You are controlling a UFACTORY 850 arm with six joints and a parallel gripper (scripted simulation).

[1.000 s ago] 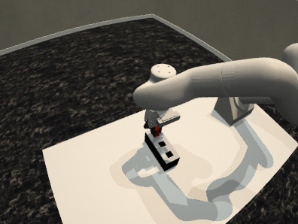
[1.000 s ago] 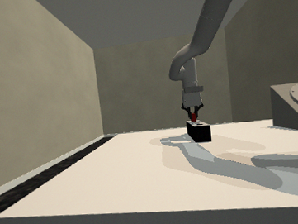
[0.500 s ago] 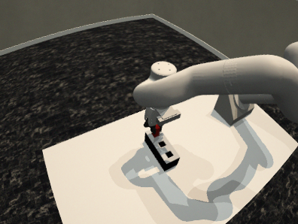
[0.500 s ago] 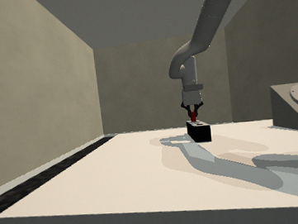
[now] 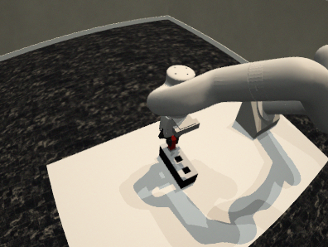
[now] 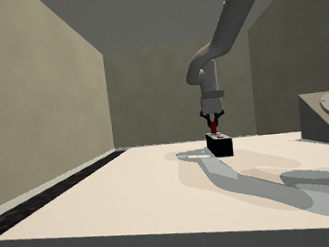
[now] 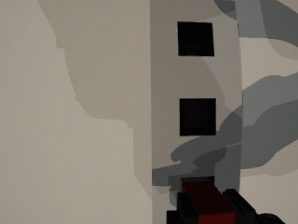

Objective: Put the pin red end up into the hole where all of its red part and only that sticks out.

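Now: the black block 10 mm ahead of my hand, 60 mm to the left of it and 90 mm below it. Also, from my hand: pin: 10 mm below.
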